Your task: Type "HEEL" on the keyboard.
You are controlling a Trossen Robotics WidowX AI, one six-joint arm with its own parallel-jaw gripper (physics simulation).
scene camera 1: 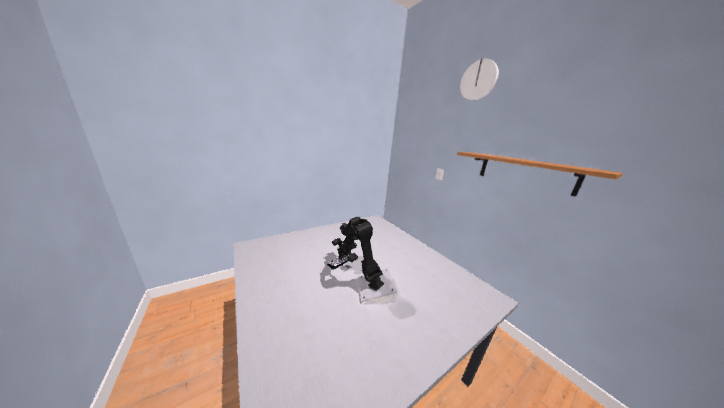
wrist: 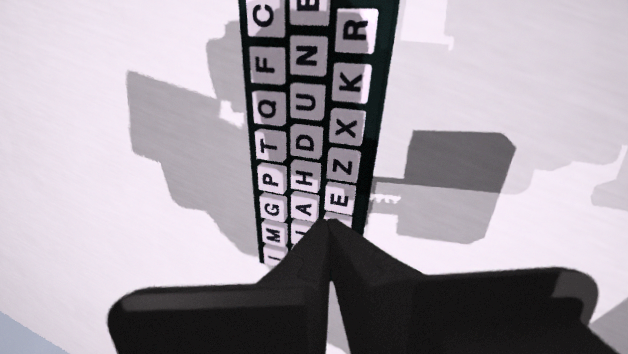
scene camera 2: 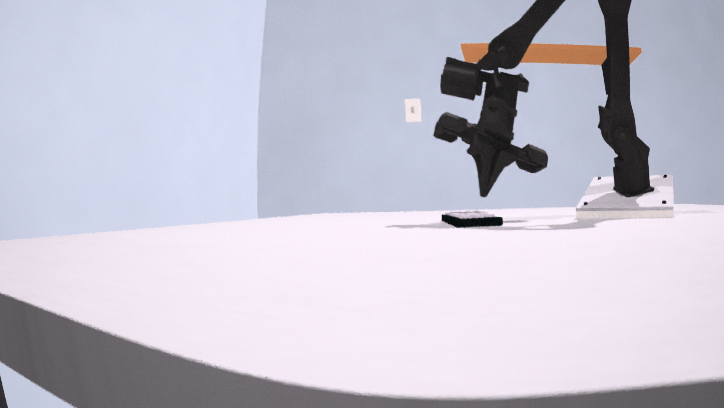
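Pixels of known places: gripper, between the fingertips: (scene camera 1: 340,259) (wrist: 326,229) (scene camera 2: 483,196); arm's base, origin of its link: (scene camera 1: 376,284) (scene camera 2: 633,189).
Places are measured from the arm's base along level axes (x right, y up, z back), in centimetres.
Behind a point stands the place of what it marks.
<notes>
The keyboard (scene camera 2: 471,220) {x -10.5, y -3.7, z -32.5 cm} (wrist: 375,135) {x 0.0, y -3.5, z -29.2 cm} is a thin dark slab with three rows of pale letter keys, lying flat on the table. In the wrist view the H key (wrist: 305,177) {x -2.8, y -3.0, z -32.0 cm} is in the middle row and the E key (wrist: 340,200) {x -3.5, y -3.0, z -30.0 cm} is in the right row, just beyond my fingertips. A key below E is mostly hidden behind the fingers, and its letter cannot be read. My gripper (scene camera 2: 484,195) {x -3.6, y -0.6, z -30.2 cm} (wrist: 326,228) {x -3.6, y -0.6, z -30.2 cm} is shut with nothing between its fingers. Its tips point down and hang a little above the keyboard, apart from the keys. In scene camera 1 the keyboard (scene camera 1: 334,265) {x -7.9, y -3.3, z -29.7 cm} is small under the gripper.
The arm's white base plate (scene camera 1: 377,295) {x -4.5, y -0.2, z 5.8 cm} (scene camera 2: 624,212) {x -6.6, y -3.7, z -5.4 cm} stands on the table (scene camera 1: 303,344) {x -43.3, y -4.6, z 4.1 cm} (scene camera 2: 303,304) {x -53.1, y -4.6, z -41.2 cm}, to the right of the keyboard in scene camera 2. An orange wall shelf (scene camera 1: 537,163) (scene camera 2: 562,54) and a round clock (scene camera 1: 488,81) are on the wall behind. Arm shadows fall around the keyboard.
</notes>
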